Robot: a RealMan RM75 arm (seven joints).
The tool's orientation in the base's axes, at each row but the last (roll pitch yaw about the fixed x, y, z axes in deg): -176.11 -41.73 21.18; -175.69 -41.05 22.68; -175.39 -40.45 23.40; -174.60 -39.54 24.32; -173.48 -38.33 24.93; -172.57 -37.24 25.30; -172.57 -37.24 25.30; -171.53 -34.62 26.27; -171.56 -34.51 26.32; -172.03 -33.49 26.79; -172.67 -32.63 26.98
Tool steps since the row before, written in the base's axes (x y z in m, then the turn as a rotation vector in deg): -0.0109 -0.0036 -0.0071 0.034 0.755 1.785; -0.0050 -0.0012 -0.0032 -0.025 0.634 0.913; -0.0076 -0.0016 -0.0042 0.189 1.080 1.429; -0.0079 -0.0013 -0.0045 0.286 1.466 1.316; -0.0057 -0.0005 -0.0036 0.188 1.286 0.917; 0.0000 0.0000 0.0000 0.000 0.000 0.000; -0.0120 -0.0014 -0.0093 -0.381 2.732 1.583; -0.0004 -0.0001 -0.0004 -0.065 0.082 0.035; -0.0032 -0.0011 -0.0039 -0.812 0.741 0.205; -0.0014 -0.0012 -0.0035 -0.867 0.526 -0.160; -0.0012 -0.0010 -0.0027 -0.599 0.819 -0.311
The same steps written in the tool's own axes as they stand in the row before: -0.0133 -0.0007 -0.0023 1.415 -0.767 -1.080; -0.0059 -0.0009 -0.0009 0.767 -0.634 -0.497; -0.0085 -0.0017 -0.0016 1.386 -0.969 -0.621; -0.0088 -0.0022 -0.0013 1.504 -1.256 -0.348; -0.0065 -0.0020 -0.0003 1.128 -1.111 -0.152; 0.0000 0.0000 0.0000 0.000 0.000 0.000; -0.0147 -0.0038 0.0010 1.613 -2.709 -0.415; -0.0006 -0.0001 0.0001 0.002 -0.107 -0.026; -0.0050 -0.0002 0.0014 -0.213 -1.071 -0.241; -0.0034 0.0007 0.0019 -0.536 -0.875 -0.042; -0.0027 0.0005 0.0014 -0.304 -0.971 0.301
